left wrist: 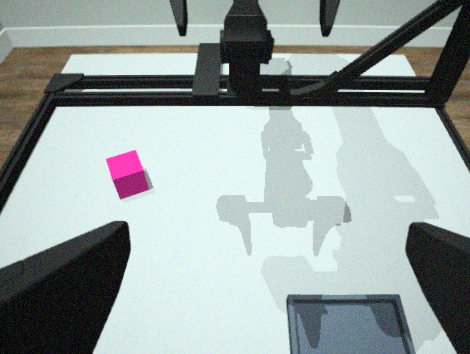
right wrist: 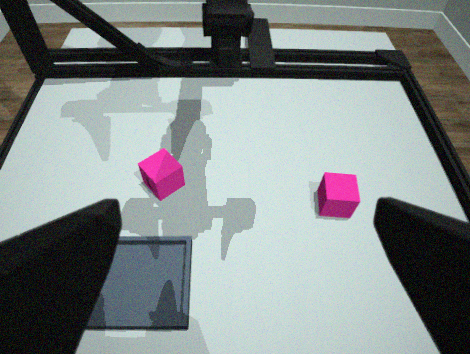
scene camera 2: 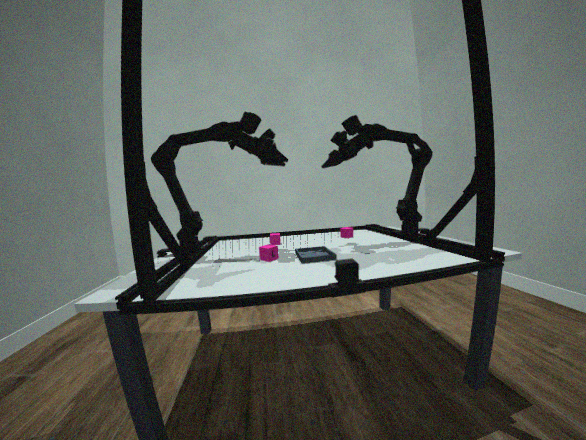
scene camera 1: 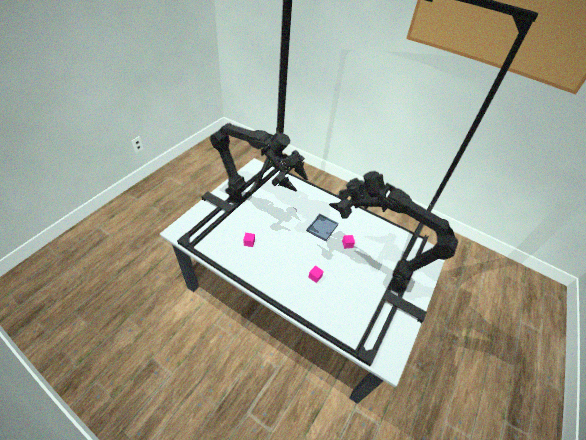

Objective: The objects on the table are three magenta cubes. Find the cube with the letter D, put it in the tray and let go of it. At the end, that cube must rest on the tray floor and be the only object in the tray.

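Places are measured from the left arm's base along level axes (x ahead, y left, z up), in metres.
Pixels of known places: left gripper, fingertip midpoint: (left wrist: 268, 236) (scene camera 2: 286, 163) (scene camera 1: 334, 198); right gripper, fingertip midpoint: (left wrist: 254, 33) (right wrist: 250, 211) (scene camera 2: 325, 165) (scene camera 1: 302, 185); left arm's base, link origin: (right wrist: 225, 58) (scene camera 2: 190, 253) (scene camera 1: 397, 286); right arm's base, link origin: (left wrist: 244, 86) (scene camera 2: 410, 234) (scene camera 1: 235, 199).
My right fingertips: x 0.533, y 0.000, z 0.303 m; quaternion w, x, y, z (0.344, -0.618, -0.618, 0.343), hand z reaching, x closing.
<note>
Ahead of a thing's pixels: the offset from my right fingertips to its middle. Level surfaces: height alone.
Three magenta cubes lie apart on the white table. One cube @[dx -0.240, dy -0.096, dz -0.299 m] (scene camera 1: 348, 242) (scene camera 2: 268, 253) (right wrist: 161, 175) is near the tray and has a dark, unreadable mark on a side face. A second cube @[dx -0.201, dy +0.156, dz -0.299 m] (scene camera 1: 315, 274) (scene camera 2: 275, 238) (right wrist: 338, 195) and a third cube @[dx +0.151, dy +0.175, dz -0.299 m] (scene camera 1: 249, 240) (scene camera 2: 346, 232) (left wrist: 127, 175) show no readable letter. The blue-grey tray @[dx -0.087, dy -0.115, dz -0.313 m] (scene camera 1: 317, 235) (scene camera 2: 317, 259) (left wrist: 345, 298) (right wrist: 186, 280) holds no cube. My left gripper (scene camera 1: 338, 200) (scene camera 2: 286, 162) (left wrist: 268, 236) and right gripper (scene camera 1: 301, 184) (scene camera 2: 324, 166) (right wrist: 247, 202) are open, empty and high above the table.
A black frame (scene camera 1: 280, 299) (scene camera 2: 225, 301) runs around the table @[dz -0.322 m] (scene camera 1: 280, 270), with tall posts (scene camera 2: 132, 125) (scene camera 2: 479, 125) at its corners. A small black block (scene camera 2: 347, 271) stands at the frame's edge nearest scene camera 2. Arm shadows fall across the table and tray.
</note>
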